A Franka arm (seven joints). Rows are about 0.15 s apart.
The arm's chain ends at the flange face. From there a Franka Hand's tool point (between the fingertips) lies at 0.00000 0.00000 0.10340 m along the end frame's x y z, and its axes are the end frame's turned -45 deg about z.
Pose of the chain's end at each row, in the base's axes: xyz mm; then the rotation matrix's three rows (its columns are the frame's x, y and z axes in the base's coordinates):
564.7 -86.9 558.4; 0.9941 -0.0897 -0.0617; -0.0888 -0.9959 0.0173; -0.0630 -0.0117 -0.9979
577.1 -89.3 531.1; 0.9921 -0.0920 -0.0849; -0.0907 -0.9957 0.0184; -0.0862 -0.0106 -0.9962
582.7 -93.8 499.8; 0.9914 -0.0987 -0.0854; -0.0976 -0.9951 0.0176; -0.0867 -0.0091 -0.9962
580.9 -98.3 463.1; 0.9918 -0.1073 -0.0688; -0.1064 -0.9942 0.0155; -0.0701 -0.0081 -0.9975
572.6 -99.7 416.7; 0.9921 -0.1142 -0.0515; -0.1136 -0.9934 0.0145; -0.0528 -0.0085 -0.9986
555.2 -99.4 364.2; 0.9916 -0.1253 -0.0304; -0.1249 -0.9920 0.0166; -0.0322 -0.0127 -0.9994
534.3 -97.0 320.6; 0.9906 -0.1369 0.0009; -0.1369 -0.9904 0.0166; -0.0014 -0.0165 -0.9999
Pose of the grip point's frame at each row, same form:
558.3 -85.1 455.2; 0.7664 0.6395 -0.0617; 0.6414 -0.7670 0.0173; -0.0363 -0.0528 -0.9979
568.3 -87.4 428.1; 0.7666 0.6365 -0.0849; 0.6399 -0.7682 0.0184; -0.0535 -0.0684 -0.9962
573.9 -92.0 396.8; 0.7708 0.6312 -0.0854; 0.6346 -0.7727 0.0176; -0.0549 -0.0677 -0.9962
573.8 -96.7 360.0; 0.7772 0.6254 -0.0688; 0.6278 -0.7782 0.0155; -0.0438 -0.0553 -0.9975
567.3 -98.2 313.4; 0.7823 0.6208 -0.0515; 0.6221 -0.7828 0.0145; -0.0313 -0.0433 -0.9986
552.1 -97.7 260.9; 0.7898 0.6126 -0.0304; 0.6131 -0.7898 0.0166; -0.0138 -0.0317 -0.9994
534.4 -95.3 217.2; 0.7973 0.6037 0.0009; 0.6035 -0.7971 0.0166; 0.0107 -0.0127 -0.9999

